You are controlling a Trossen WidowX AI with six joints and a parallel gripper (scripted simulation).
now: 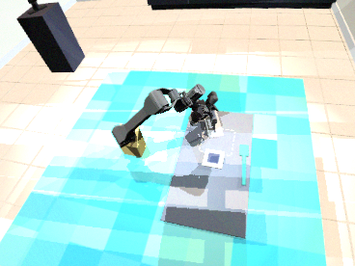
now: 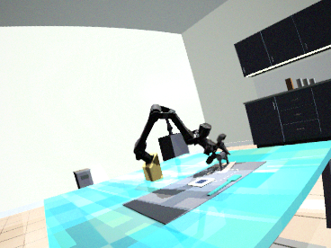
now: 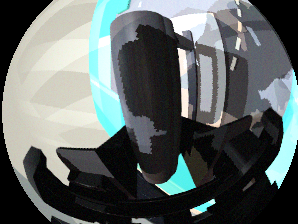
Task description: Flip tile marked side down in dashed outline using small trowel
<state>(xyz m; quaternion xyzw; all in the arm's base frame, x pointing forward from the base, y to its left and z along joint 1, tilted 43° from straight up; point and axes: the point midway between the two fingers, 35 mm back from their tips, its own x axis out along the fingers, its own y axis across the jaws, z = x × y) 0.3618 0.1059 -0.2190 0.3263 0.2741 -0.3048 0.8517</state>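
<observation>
The white tile is 26 cm to the right of my gripper tip and 4 cm below it. From my gripper tip the other things lie so: grey mat 26 cm to the right, 7 cm below; teal tool 14 cm ahead, 25 cm to the right, 4 cm below.
</observation>
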